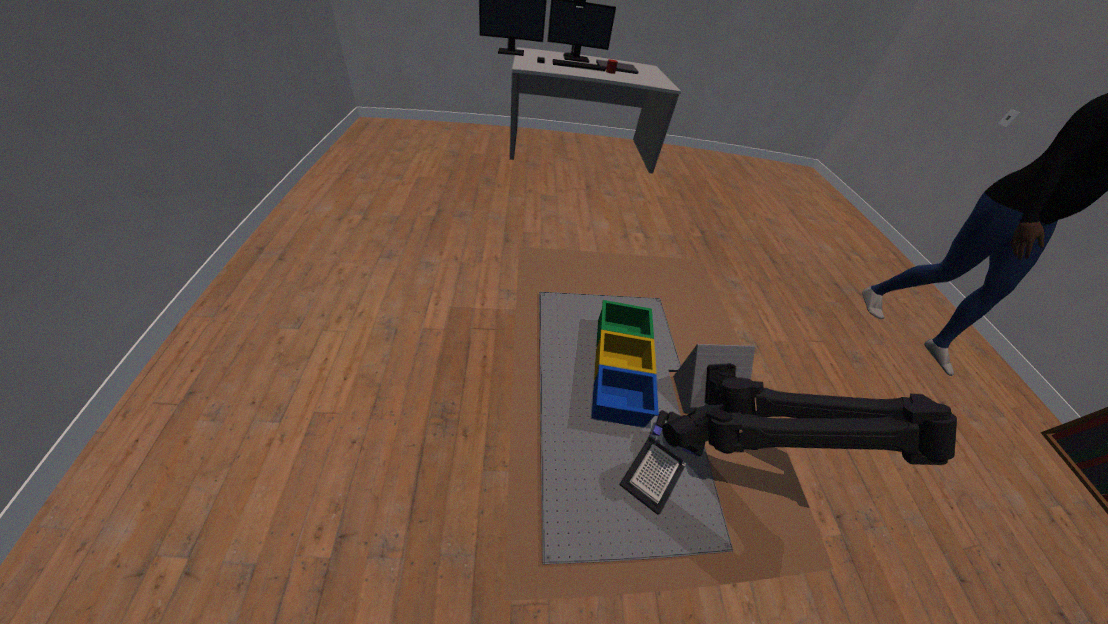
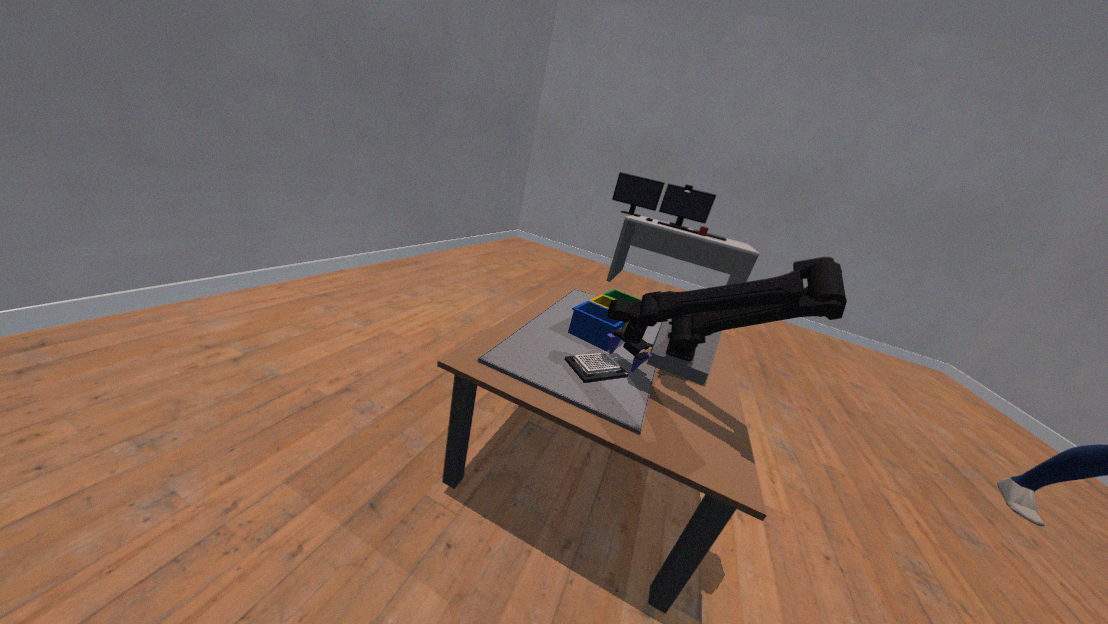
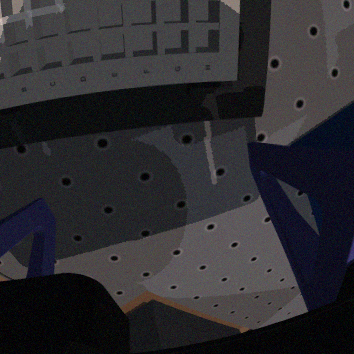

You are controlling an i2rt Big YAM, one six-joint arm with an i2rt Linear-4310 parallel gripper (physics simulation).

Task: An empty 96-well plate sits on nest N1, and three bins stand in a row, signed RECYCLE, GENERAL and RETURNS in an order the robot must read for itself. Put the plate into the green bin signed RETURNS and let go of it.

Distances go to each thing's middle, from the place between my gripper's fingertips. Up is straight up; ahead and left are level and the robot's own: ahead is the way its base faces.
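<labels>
There's a black nest (image 1: 634, 491) that sits 90 mm to the left of my hand and 70 mm ahead of it. As for the white 96-well plate (image 1: 652, 477), my gripper is 10 mm below it, 90 mm to the right of it and 70 mm short of it.
</labels>
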